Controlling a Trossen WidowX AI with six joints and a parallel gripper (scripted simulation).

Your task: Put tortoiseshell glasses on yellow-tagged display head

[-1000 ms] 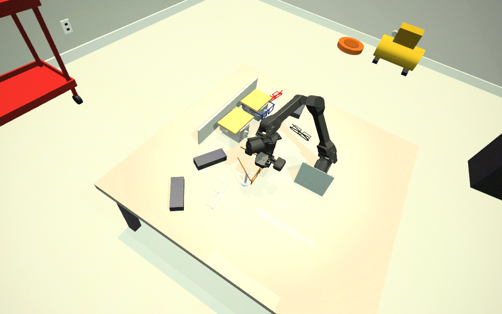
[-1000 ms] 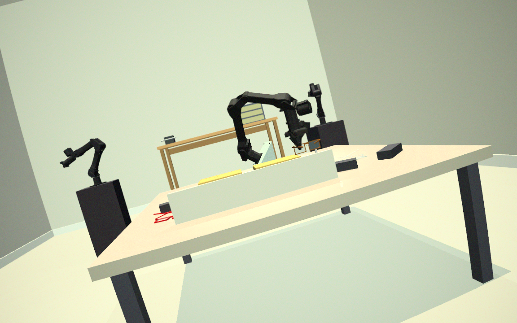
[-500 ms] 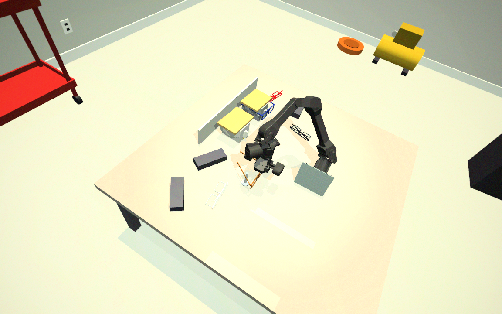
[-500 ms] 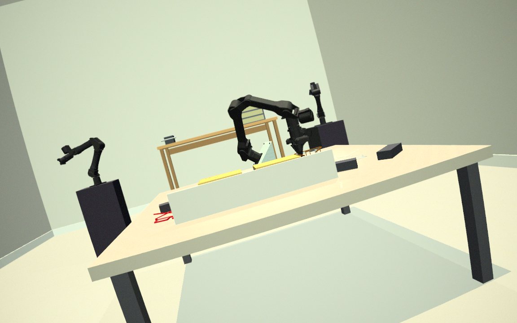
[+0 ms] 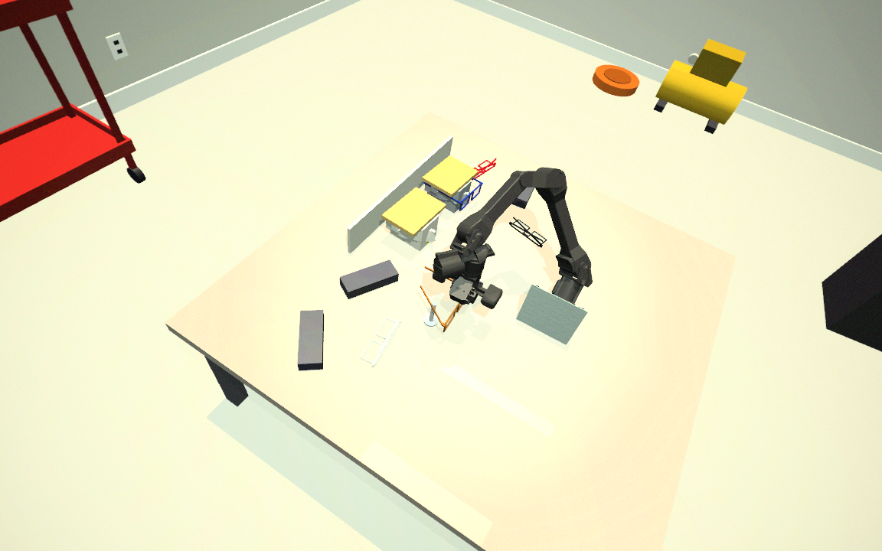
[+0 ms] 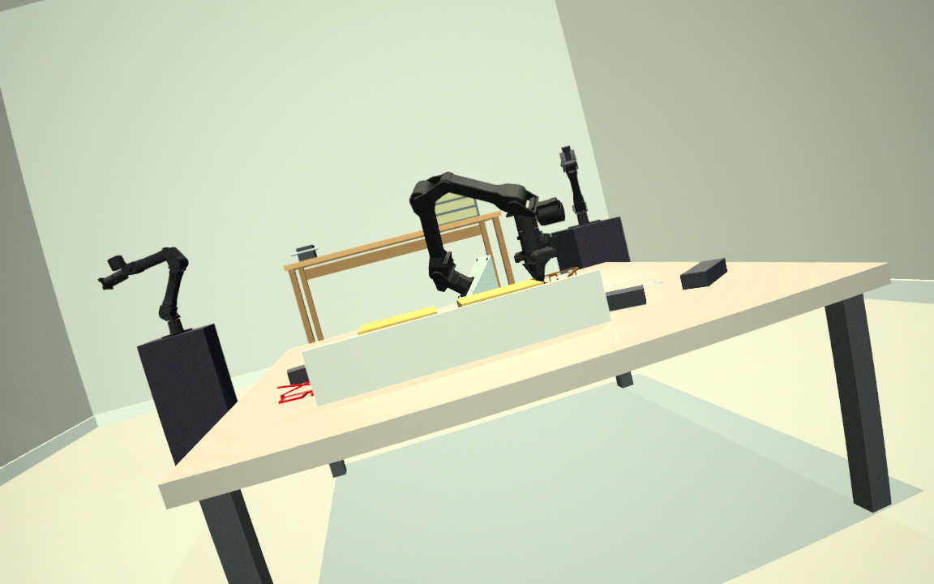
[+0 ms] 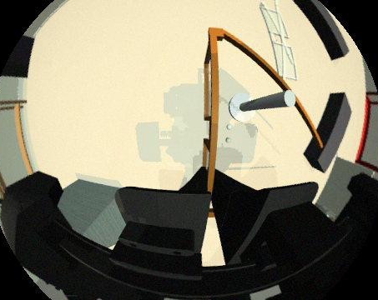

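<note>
Right now my gripper tip is 6 cm short of the small white post, 6 cm to the right of it and 3 cm above it. The rest, counted from my gripper tip: white backboard: 36 cm ahead, 33 cm to the right.
</note>
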